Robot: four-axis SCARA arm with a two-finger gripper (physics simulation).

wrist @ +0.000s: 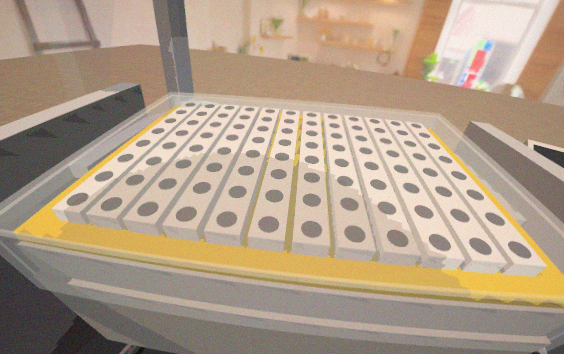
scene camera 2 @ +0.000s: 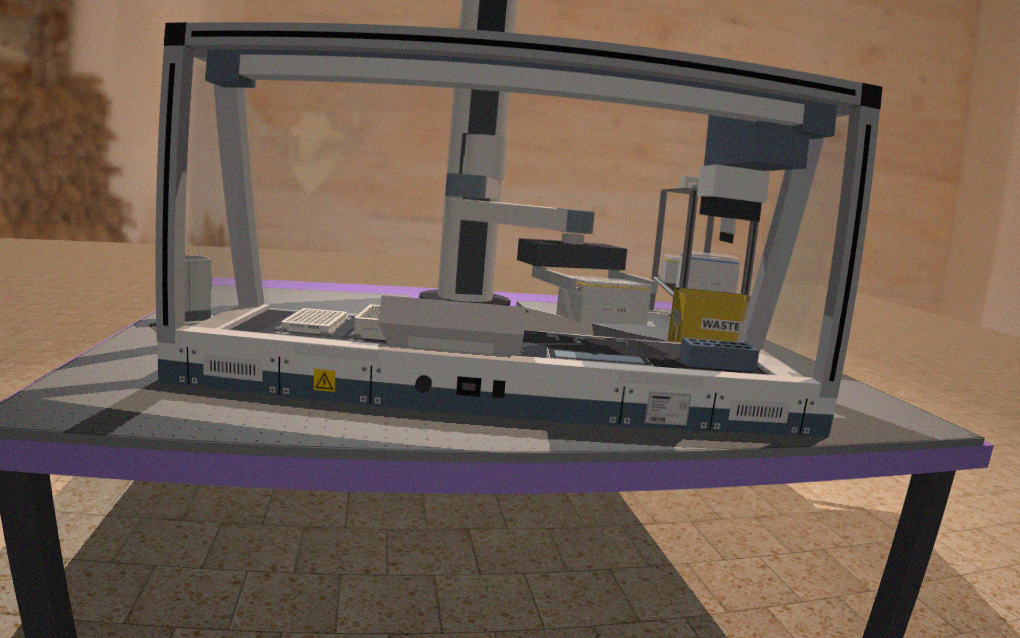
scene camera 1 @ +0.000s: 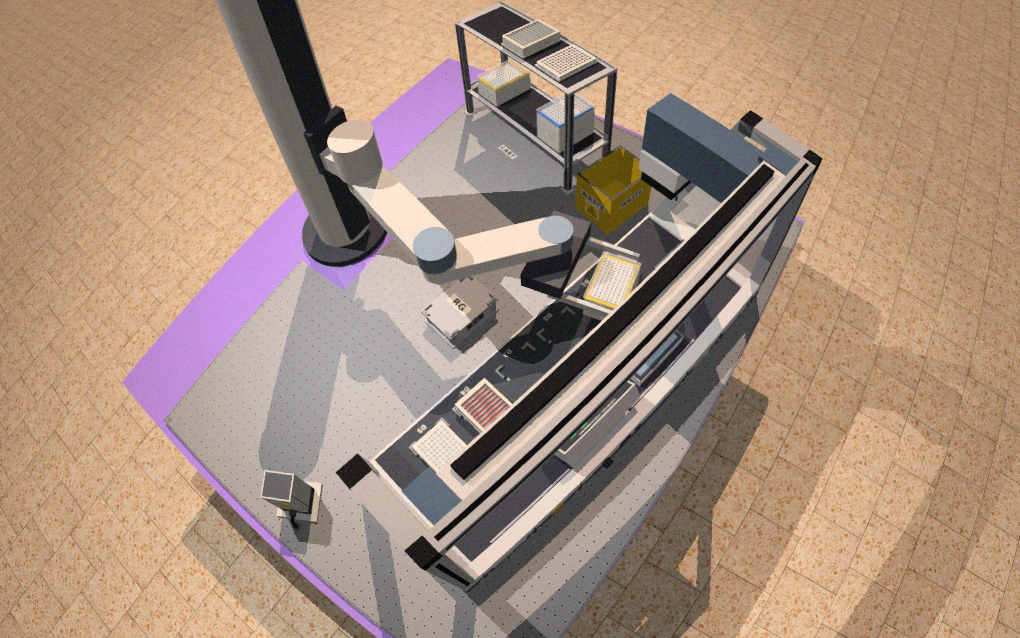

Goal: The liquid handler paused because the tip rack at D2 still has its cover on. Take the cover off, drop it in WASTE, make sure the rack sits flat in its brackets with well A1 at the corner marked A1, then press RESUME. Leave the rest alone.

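Frame: origin at the arm's base, x ahead, y down, z left, level; millimetres.
Seen in the pictures: gripper, fingertip midpoint: (wrist: 300, 121) (scene camera 2: 616, 286) (scene camera 1: 628, 286); arm's base, origin of the base link: (scene camera 1: 345, 228).
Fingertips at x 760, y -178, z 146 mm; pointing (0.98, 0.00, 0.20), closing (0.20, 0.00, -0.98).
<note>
Offsets run from my fingertips to a thing's top centre. "spot": to the spot under its first point.
My gripper (scene camera 1: 612, 278) (scene camera 2: 610, 288) (wrist: 300, 121) is shut on the tip rack @[dx -33, dy -9, dz -7 mm] (scene camera 1: 613, 279) (scene camera 2: 610, 302) (wrist: 300, 262), a finger along each side. The rack is white and grey with a yellow rim, and it is held above the deck. A clear cover @[spot: dx +6, dy -7, dz -3 mm] (wrist: 310, 103) surrounds its top in the wrist view. The label D2 @[spot: dx -136, dy +113, dz -101 mm] (scene camera 1: 547, 316) and bare brackets show beside it in the first scene view. The yellow WASTE box (scene camera 1: 610, 197) (scene camera 2: 708, 312) stands behind the deck's far end. The RESUME button and the A1 mark cannot be read.
The gantry beam (scene camera 1: 616, 323) (scene camera 2: 511, 84) spans the deck. The RG block @[dx -319, dy +109, dz -185 mm] (scene camera 1: 458, 306) stands outside it. A red-striped plate @[dx -98, dy +82, dz -361 mm] (scene camera 1: 483, 404) is at D4 and a white plate (scene camera 1: 440, 446) (scene camera 2: 314, 321) at D5. A two-tier rack @[spot: dx -316, dy -36, dz +272 mm] (scene camera 1: 569, 139) stands near WASTE, with the blue-grey pipetting head (scene camera 1: 699, 139) (scene camera 2: 755, 141) beyond.
</note>
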